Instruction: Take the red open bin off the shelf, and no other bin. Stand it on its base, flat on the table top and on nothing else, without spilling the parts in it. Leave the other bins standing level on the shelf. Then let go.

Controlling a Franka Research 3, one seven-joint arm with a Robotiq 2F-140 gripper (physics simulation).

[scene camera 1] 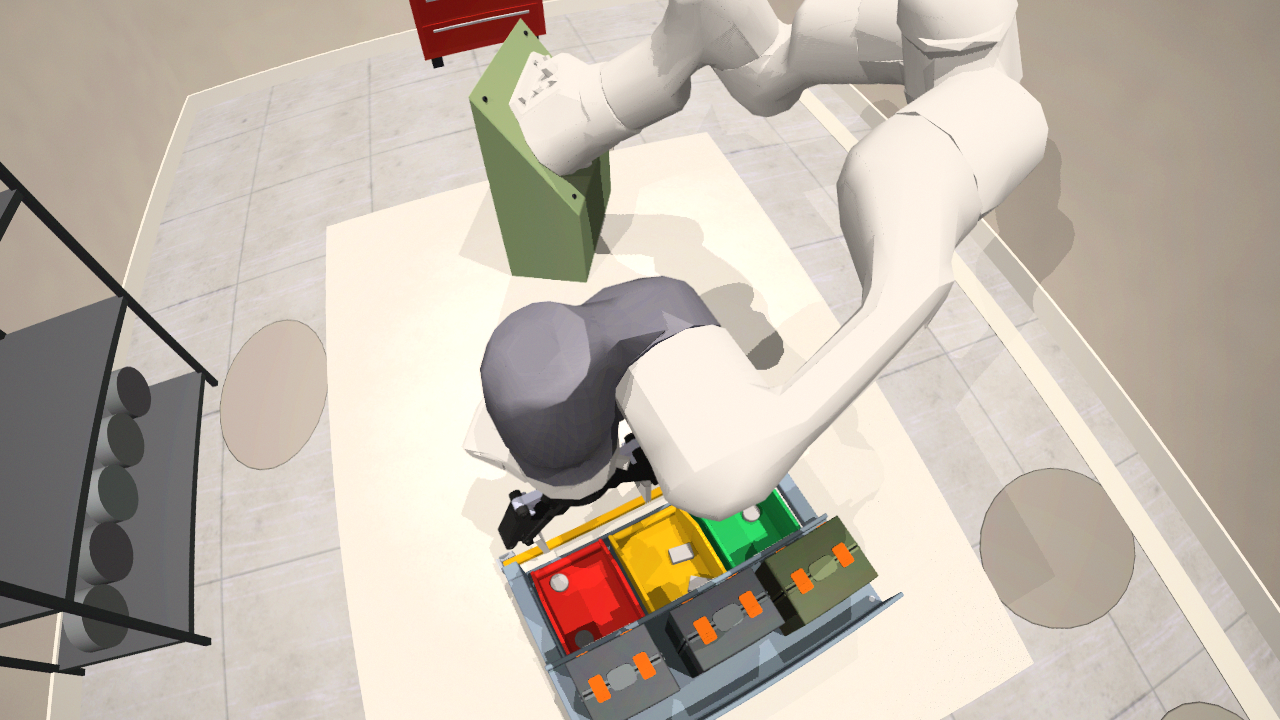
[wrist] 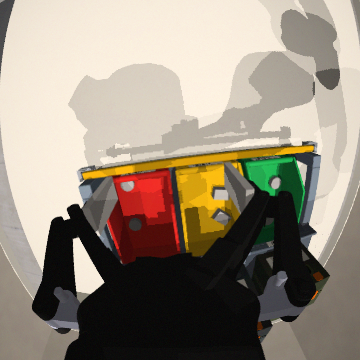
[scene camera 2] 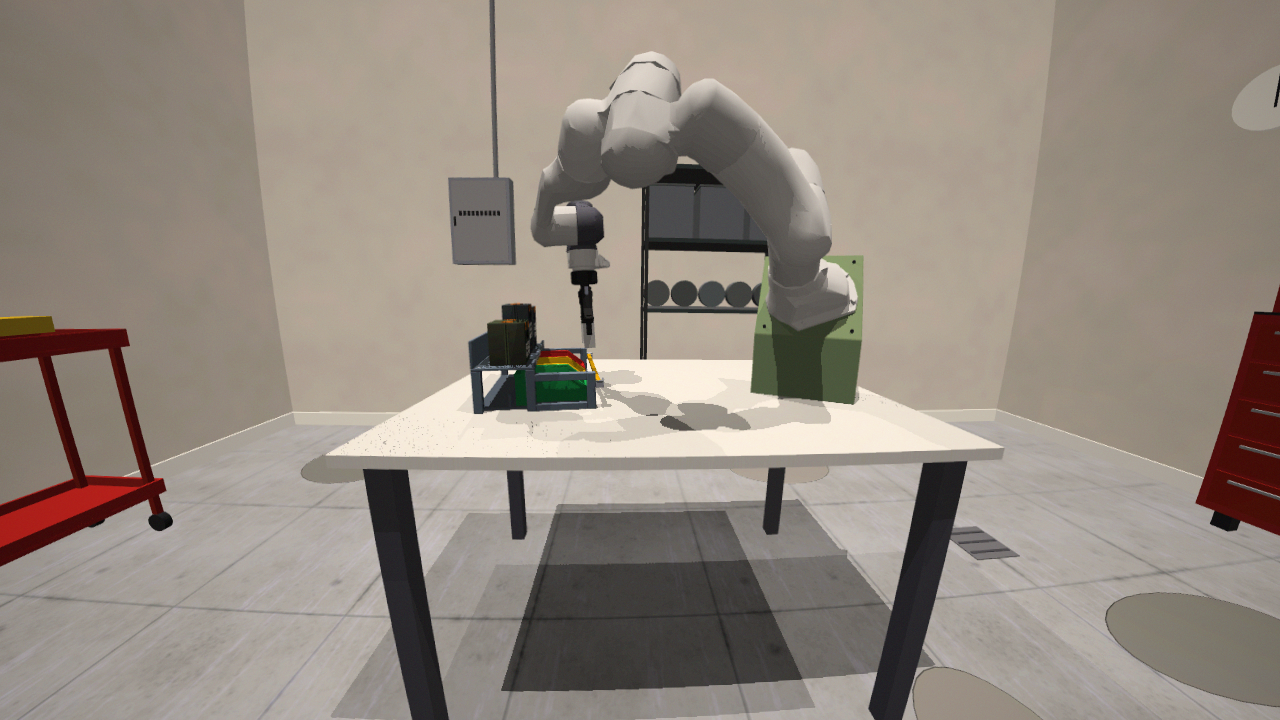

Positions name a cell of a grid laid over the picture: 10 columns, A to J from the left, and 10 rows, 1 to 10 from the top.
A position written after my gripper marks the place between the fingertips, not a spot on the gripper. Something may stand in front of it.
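Labels:
You can see my gripper in scene camera 1 (E8), and it's there in the wrist view (E6) and in scene camera 2 (E5) too. There's also a green bin, which shows in scene camera 1 (F8), in the wrist view (H5) and in scene camera 2 (E6).

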